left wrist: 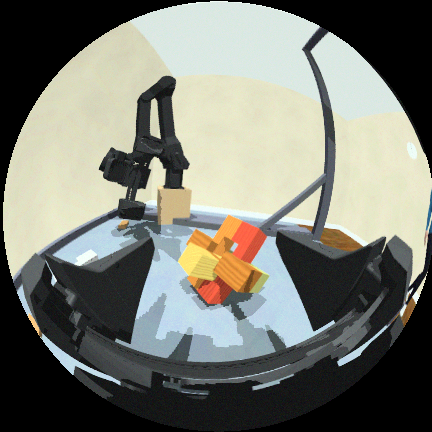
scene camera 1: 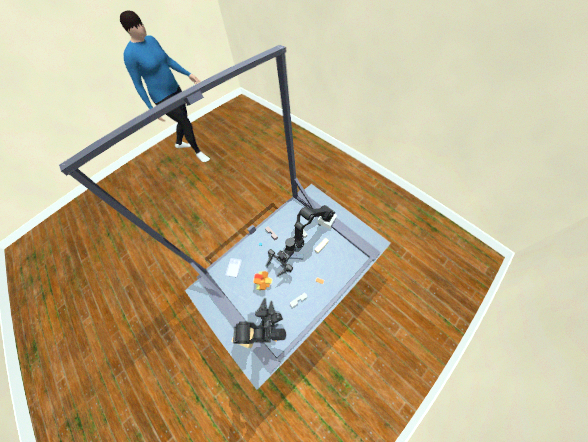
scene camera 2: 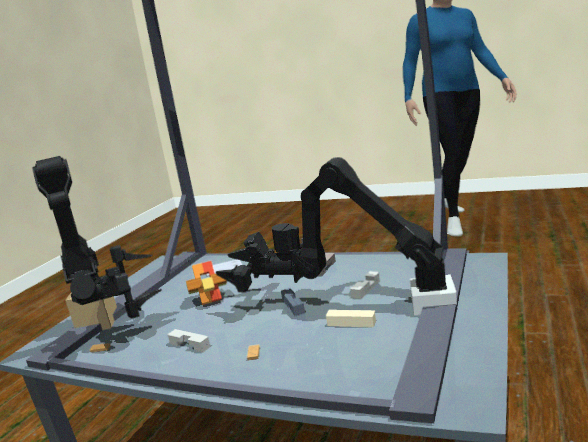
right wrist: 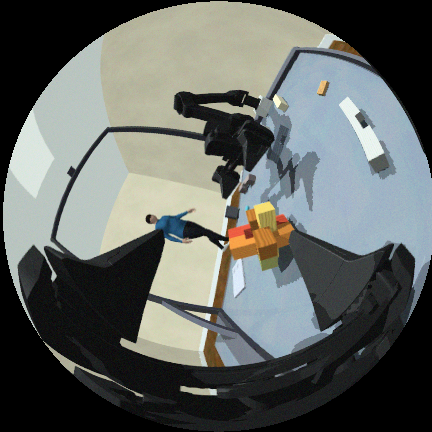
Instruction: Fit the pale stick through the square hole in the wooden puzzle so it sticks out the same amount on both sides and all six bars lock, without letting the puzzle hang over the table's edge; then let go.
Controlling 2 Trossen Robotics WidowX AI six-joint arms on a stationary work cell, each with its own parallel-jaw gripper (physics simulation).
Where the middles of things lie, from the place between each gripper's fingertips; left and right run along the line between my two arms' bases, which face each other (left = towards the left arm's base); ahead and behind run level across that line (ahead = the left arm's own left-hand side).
My left hand is 350 mm to the right of the pale stick [scene camera 2: 345, 318], 150 mm short of it and 110 mm above it.
Now: the pale stick 60 mm ahead of my right hand, 490 mm to the left of it and 130 mm below it.
